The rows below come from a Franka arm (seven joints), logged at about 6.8 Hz.
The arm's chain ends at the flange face. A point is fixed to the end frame.
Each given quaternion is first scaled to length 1.
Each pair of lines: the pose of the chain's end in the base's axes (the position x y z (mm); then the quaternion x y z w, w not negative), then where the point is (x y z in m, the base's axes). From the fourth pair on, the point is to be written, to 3 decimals.
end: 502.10 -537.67 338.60 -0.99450 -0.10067 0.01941 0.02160
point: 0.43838 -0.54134 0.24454
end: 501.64 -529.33 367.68 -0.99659 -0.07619 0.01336 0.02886
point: 0.43875 -0.52848 0.27299
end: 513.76 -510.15 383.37 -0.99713 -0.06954 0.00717 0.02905
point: 0.45203 -0.50834 0.28793
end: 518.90 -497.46 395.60 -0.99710 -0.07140 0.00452 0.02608
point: 0.458 -0.496 0.300
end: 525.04 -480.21 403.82 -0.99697 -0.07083 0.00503 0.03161
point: 0.464 -0.478 0.308
